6 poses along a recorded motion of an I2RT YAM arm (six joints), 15 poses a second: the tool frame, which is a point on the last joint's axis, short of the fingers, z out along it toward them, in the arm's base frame.
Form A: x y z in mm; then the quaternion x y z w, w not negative.
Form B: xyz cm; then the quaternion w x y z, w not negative. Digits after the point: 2 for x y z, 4 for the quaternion.
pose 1, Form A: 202.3, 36.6, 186.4, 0.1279, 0.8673, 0.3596, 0.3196
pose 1, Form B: 20.23, 3.66, 18.64, 0.3196, 0.1279, 0.8673, 0.3596
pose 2, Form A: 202.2, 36.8, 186.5, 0.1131, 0.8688, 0.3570, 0.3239
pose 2, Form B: 20.22, 3.68, 18.65, 0.3239, 0.1131, 0.8688, 0.3570
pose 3, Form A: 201.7, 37.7, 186.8, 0.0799, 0.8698, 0.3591, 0.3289
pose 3, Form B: 20.17, 3.77, 18.68, 0.3289, 0.0799, 0.8698, 0.3591
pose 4, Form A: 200.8, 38.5, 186.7, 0.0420, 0.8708, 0.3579, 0.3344
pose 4, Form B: 20.08, 3.85, 18.67, 0.3344, 0.0420, 0.8708, 0.3579
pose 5, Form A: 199.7, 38.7, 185.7, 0.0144, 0.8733, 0.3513, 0.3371
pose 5, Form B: 19.97, 3.87, 18.57, 0.3371, 0.0144, 0.8733, 0.3513
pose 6, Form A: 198.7, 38.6, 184.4, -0.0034, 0.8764, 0.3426, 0.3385
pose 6, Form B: 19.87, 3.86, 18.44, 0.3385, -0.0034, 0.8764, 0.3426
